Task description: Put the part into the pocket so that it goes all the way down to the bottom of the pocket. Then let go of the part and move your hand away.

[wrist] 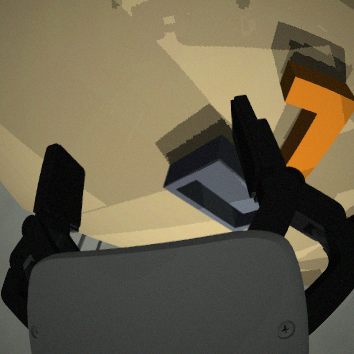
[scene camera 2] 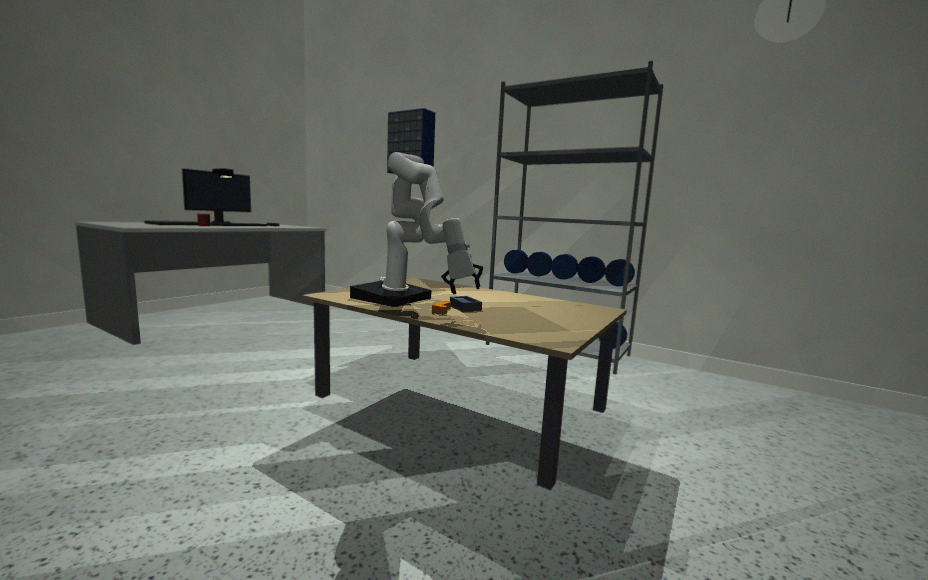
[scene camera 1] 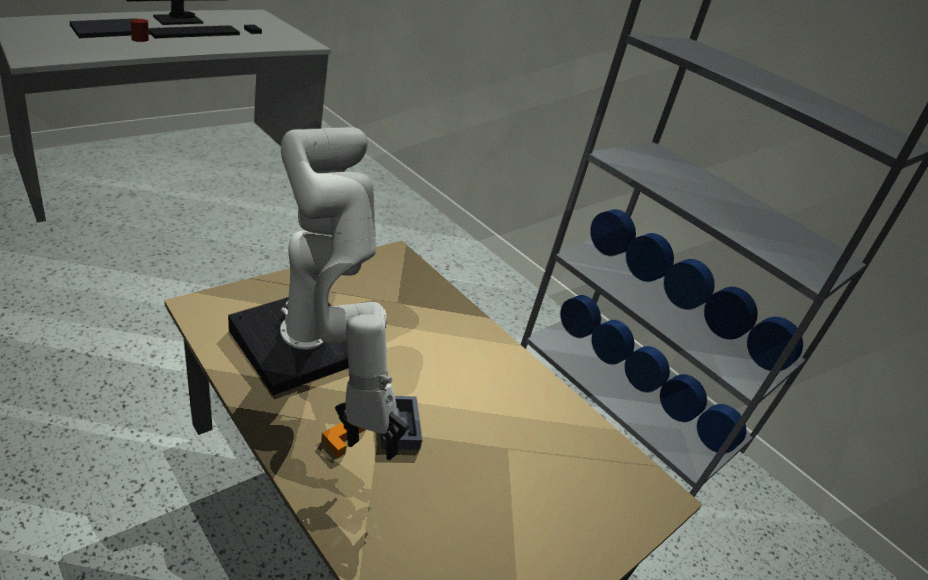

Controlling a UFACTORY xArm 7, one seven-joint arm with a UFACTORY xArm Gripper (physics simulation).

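Pixels of known places: gripper, fingertip midpoint: (wrist: 144,135) (scene camera 2: 466,291) (scene camera 1: 372,450); arm's base at its link origin: (scene camera 2: 395,287) (scene camera 1: 304,332).
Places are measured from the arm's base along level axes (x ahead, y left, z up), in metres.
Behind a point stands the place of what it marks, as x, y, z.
The orange part (scene camera 1: 334,439) @[0.312, -0.163, -0.017] (scene camera 2: 440,308) @[0.320, -0.175, -0.026] (wrist: 327,125) @[0.297, -0.141, -0.017] has a bent shape with a notch and lies on the table beside the pocket block, outside the pocket. The dark blue-grey block (scene camera 1: 416,427) @[0.406, 0.006, -0.013] (scene camera 2: 468,305) @[0.399, -0.064, -0.023] (wrist: 225,177) @[0.373, -0.054, -0.011] with the recessed pocket sits on the table, its open side up. My gripper (scene camera 1: 372,447) @[0.426, -0.163, 0.054] (scene camera 2: 466,288) @[0.426, -0.163, 0.054] (wrist: 144,135) @[0.426, -0.163, 0.054] is wide open and empty, above the table near the block. In the wrist view the right finger hides some of the block, and the part lies to the right of that finger.
The arm's black base board (scene camera 1: 273,355) @[0.021, -0.114, -0.006] (scene camera 2: 372,295) @[-0.025, -0.151, -0.016] stands on the wooden table (scene camera 1: 465,506) @[0.616, -0.051, -0.047] (scene camera 2: 533,318) @[0.675, -0.039, -0.047]. A shelf rack (scene camera 1: 574,205) (scene camera 2: 498,170) with blue discs stands beyond the table. A desk (scene camera 1: 205,47) (scene camera 2: 106,287) with a monitor and a red cup is farther away.
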